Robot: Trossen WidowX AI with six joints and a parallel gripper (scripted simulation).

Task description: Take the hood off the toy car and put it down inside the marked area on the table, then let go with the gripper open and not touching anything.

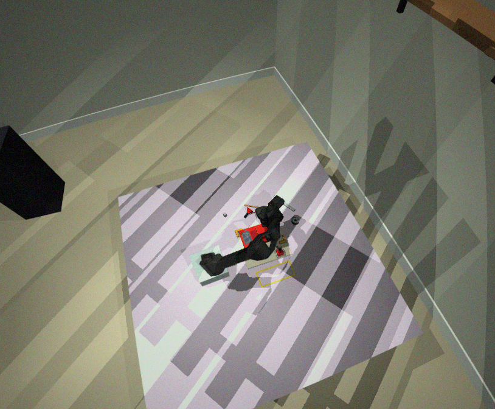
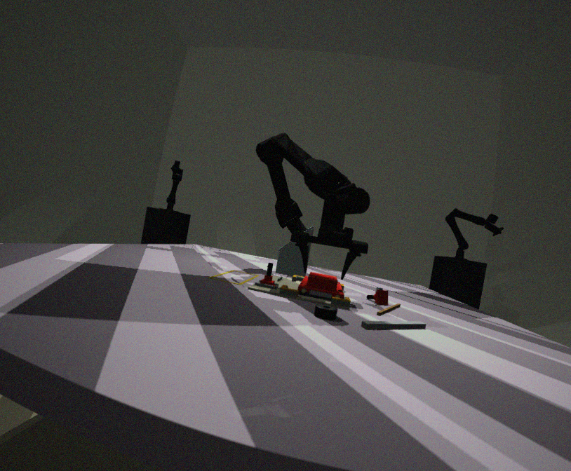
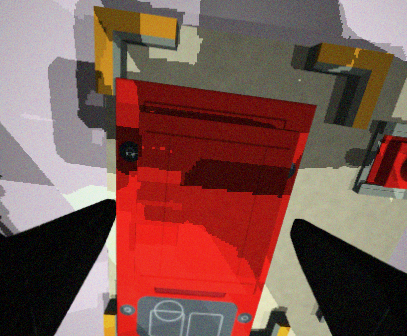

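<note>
The red hood lies 10 mm below my gripper tip. The rest, counted from my gripper tip: black wheel 180 mm ahead, 30 mm to the left, 40 mm below; cream base plate 20 mm behind, 40 mm to the right, 40 mm below; grey bar 160 mm ahead, 160 mm to the left, 40 mm below.
</note>
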